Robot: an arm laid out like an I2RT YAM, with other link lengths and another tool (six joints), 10 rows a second.
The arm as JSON. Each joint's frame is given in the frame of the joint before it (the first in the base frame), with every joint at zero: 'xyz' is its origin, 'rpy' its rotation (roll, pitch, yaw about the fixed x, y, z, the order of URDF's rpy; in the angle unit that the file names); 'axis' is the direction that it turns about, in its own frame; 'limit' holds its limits. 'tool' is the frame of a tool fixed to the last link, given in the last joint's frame.
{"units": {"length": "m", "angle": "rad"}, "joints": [
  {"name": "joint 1", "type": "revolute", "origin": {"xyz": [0.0, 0.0, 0.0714], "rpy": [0.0, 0.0, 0.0]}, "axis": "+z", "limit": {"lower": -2.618, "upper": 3.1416}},
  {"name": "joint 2", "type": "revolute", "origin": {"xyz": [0.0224, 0.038, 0.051], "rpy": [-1.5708, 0.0, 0.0]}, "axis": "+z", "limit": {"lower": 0.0, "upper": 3.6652}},
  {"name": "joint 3", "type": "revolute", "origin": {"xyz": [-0.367, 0.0, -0.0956], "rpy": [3.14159, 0.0, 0.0]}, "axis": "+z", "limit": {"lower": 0.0, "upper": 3.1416}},
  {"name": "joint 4", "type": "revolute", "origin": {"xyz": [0.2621, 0.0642, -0.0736], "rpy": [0.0, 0.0, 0.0]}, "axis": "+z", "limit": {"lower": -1.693, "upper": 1.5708}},
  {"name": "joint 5", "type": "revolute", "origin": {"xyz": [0.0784, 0.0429, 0.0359], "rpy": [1.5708, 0.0, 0.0]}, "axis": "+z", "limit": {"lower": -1.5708, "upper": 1.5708}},
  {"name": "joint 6", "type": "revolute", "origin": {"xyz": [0.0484, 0.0, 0.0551], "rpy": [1.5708, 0.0, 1.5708]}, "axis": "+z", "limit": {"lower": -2.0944, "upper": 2.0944}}
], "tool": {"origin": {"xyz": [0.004, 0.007, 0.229], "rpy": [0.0, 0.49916, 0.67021]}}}
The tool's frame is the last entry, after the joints.
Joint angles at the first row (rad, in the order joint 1, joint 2, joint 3, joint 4, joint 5, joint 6):
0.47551 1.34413 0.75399 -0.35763 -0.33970 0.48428
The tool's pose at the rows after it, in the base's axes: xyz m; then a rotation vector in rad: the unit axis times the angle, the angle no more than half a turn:
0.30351 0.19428 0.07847 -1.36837 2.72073 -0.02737
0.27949 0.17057 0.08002 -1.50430 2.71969 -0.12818
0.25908 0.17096 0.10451 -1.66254 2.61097 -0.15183
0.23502 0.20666 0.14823 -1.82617 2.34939 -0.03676
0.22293 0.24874 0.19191 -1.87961 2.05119 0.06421
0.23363 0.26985 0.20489 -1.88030 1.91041 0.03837
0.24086 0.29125 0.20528 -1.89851 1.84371 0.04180
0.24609 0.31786 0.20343 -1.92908 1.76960 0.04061
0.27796 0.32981 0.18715 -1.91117 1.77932 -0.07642
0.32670 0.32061 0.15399 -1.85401 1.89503 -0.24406
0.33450 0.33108 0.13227 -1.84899 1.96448 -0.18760
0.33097 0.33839 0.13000 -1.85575 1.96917 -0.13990
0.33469 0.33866 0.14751 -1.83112 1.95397 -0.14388
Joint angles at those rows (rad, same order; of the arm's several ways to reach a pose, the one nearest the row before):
0.47513 1.34261 0.75516 -0.43433 -0.19627 0.48391
0.46063 1.31018 0.79481 -0.59338 -0.17987 0.37099
0.45989 1.25676 0.85735 -0.72612 -0.21877 0.24931
0.46486 1.18695 0.90733 -0.77954 -0.37745 0.11237
0.47359 1.12782 0.89895 -0.69297 -0.54113 0.02078
0.50071 1.13203 0.87759 -0.57737 -0.56247 -0.01314
0.54264 1.17438 0.87034 -0.49192 -0.56440 -0.01240
0.60140 1.23008 0.87034 -0.40454 -0.55524 -0.01316
0.64831 1.30178 0.87033 -0.31072 -0.44195 -0.01240
0.66281 1.39753 0.87032 -0.23670 -0.27524 0.00820
0.66282 1.47269 0.87032 -0.19052 -0.28667 0.06467
0.66282 1.48833 0.87146 -0.17946 -0.31605 0.08259
0.65863 1.46430 0.89436 -0.19816 -0.31566 0.08299

